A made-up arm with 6 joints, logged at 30 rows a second.
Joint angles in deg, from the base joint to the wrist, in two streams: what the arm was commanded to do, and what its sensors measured. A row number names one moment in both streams.
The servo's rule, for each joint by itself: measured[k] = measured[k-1] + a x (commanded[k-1-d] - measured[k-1]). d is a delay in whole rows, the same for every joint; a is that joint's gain. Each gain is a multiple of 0.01, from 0.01 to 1. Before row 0 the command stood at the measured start. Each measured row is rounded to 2 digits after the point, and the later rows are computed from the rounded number. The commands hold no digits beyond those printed.
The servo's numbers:
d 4
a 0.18 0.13 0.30 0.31 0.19 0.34
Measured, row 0: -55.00, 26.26, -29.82, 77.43, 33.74, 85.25
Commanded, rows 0 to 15: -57.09, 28.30, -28.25, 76.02, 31.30, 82.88; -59.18, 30.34, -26.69, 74.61, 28.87, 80.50; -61.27, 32.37, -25.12, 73.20, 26.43, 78.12; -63.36, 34.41, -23.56, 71.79, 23.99, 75.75; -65.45, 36.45, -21.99, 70.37, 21.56, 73.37; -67.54, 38.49, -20.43, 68.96, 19.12, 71.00; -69.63, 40.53, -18.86, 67.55, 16.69, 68.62; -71.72, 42.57, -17.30, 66.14, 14.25, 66.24; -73.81, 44.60, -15.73, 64.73, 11.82, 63.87; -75.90, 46.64, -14.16, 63.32, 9.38, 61.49; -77.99, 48.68, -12.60, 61.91, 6.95, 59.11; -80.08, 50.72, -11.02, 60.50, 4.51, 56.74; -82.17, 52.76, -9.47, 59.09, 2.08, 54.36; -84.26, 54.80, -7.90, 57.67, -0.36, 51.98; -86.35, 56.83, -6.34, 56.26, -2.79, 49.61; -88.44, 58.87, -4.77, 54.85, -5.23, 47.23
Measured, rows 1 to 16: -55.00, 26.26, -29.82, 77.43, 33.74, 85.25; -55.00, 26.26, -29.82, 77.43, 33.74, 85.25; -55.00, 26.26, -29.82, 77.43, 33.74, 85.25; -55.00, 26.26, -29.82, 77.43, 33.74, 85.25; -55.38, 26.53, -29.35, 76.99, 33.28, 84.44; -56.06, 27.03, -28.55, 76.25, 32.44, 83.10; -57.00, 27.72, -27.52, 75.30, 31.30, 81.41; -58.14, 28.59, -26.33, 74.21, 29.91, 79.49; -59.46, 29.61, -25.03, 73.02, 28.32, 77.41; -60.91, 30.76, -23.65, 71.76, 26.57, 75.23; -62.48, 32.03, -22.21, 70.45, 24.69, 72.98; -64.14, 33.40, -20.74, 69.11, 22.71, 70.69; -65.88, 34.86, -19.24, 67.75, 20.64, 68.37; -67.68, 36.39, -17.72, 66.38, 18.50, 66.03; -69.54, 37.99, -16.18, 64.99, 16.31, 63.68; -71.44, 39.64, -14.63, 63.60, 14.07, 61.32
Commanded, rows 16 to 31: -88.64, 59.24, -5.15, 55.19, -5.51, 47.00; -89.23, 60.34, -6.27, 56.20, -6.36, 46.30; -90.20, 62.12, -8.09, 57.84, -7.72, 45.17; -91.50, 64.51, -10.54, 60.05, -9.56, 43.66; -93.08, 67.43, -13.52, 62.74, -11.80, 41.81; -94.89, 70.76, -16.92, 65.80, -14.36, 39.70; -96.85, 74.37, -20.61, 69.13, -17.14, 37.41; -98.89, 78.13, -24.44, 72.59, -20.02, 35.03; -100.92, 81.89, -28.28, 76.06, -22.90, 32.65; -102.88, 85.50, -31.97, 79.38, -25.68, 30.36; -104.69, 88.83, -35.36, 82.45, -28.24, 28.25; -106.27, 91.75, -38.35, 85.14, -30.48, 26.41; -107.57, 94.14, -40.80, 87.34, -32.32, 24.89; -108.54, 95.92, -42.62, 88.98, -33.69, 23.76; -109.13, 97.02, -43.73, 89.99, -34.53, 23.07; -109.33, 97.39, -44.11, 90.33, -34.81, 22.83
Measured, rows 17 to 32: -73.37, 41.35, -13.08, 62.20, 11.79, 58.95; -75.33, 43.10, -11.53, 60.80, 9.48, 56.58; -77.31, 44.88, -9.97, 59.39, 7.15, 54.21; -79.31, 46.70, -8.41, 57.98, 4.80, 51.84; -80.99, 48.33, -7.43, 57.12, 2.84, 50.19; -82.47, 49.89, -7.08, 56.83, 1.09, 48.87; -83.86, 51.48, -7.38, 57.14, -0.58, 47.61; -85.24, 53.17, -8.33, 58.04, -2.29, 46.27; -86.65, 55.02, -9.89, 59.50, -4.10, 44.75; -88.13, 57.07, -12.00, 61.45, -6.05, 43.03; -89.70, 59.32, -14.58, 63.83, -8.16, 41.12; -91.35, 61.77, -17.54, 66.55, -10.41, 39.05; -93.07, 64.39, -20.76, 69.50, -12.78, 36.87; -94.84, 67.13, -24.12, 72.56, -15.23, 34.66; -96.61, 69.95, -27.49, 75.63, -17.70, 32.48; -98.35, 72.78, -30.75, 78.58, -20.13, 30.42
